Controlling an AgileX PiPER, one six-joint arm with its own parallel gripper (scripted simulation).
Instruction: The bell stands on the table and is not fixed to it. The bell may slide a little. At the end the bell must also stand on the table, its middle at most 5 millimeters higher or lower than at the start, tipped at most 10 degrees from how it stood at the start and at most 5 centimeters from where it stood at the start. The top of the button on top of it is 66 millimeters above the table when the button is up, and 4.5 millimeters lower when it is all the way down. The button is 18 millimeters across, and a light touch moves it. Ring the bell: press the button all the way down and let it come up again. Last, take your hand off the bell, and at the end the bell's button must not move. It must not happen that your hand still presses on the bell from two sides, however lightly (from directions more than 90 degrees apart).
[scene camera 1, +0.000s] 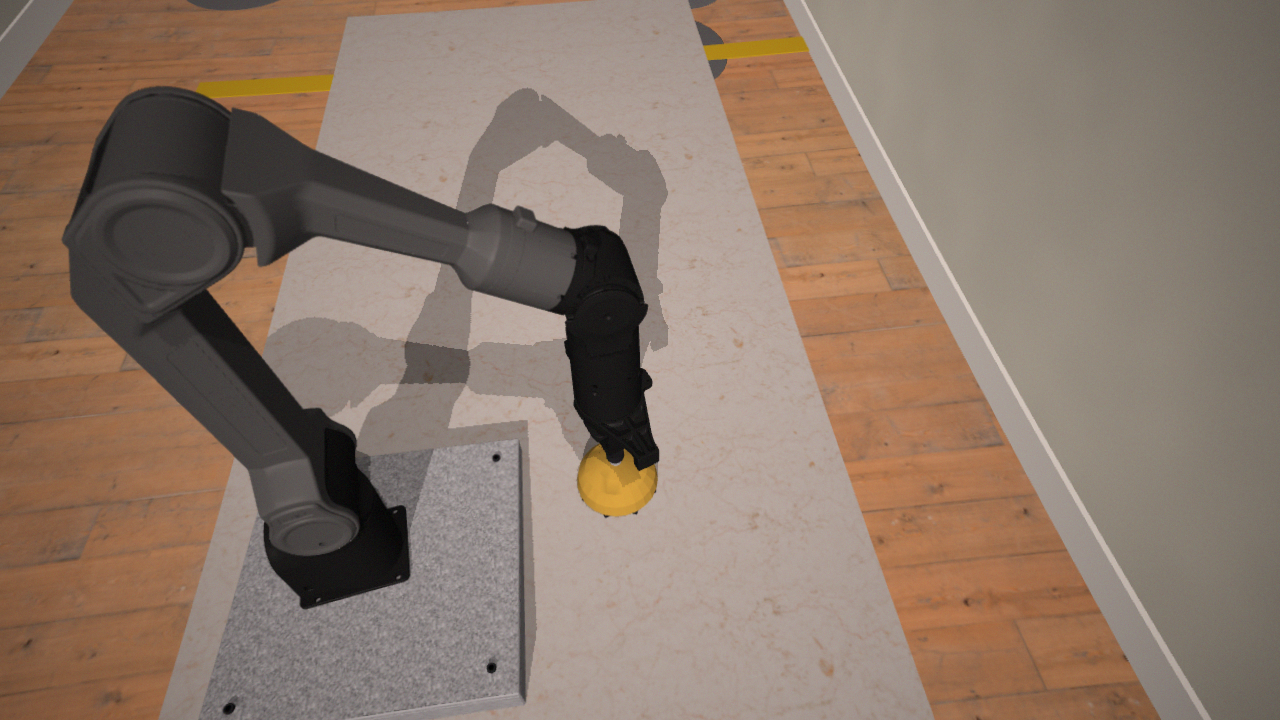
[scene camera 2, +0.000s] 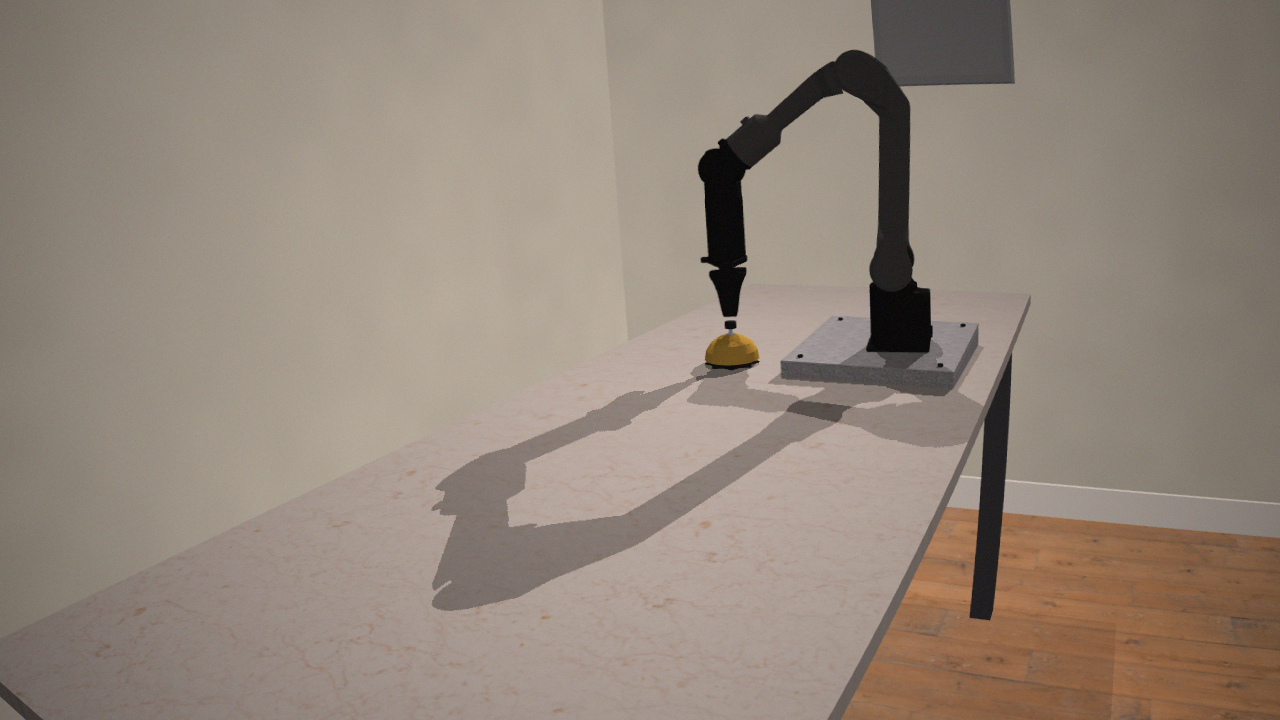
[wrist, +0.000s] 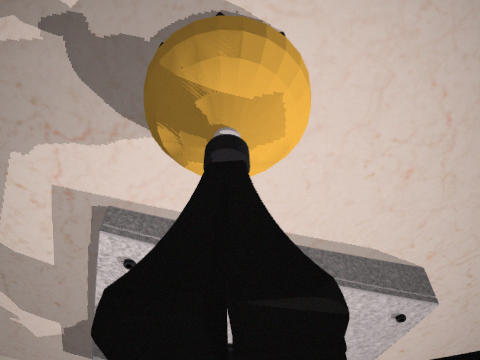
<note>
In view: my gripper (scene camera 1: 614, 446) and a yellow dome bell (scene camera 1: 619, 489).
The yellow dome bell shows as well in scene camera 2 (scene camera 2: 729, 351) and in the wrist view (wrist: 234, 75). My gripper also shows in scene camera 2 (scene camera 2: 730, 315) and in the wrist view (wrist: 228, 183).
</note>
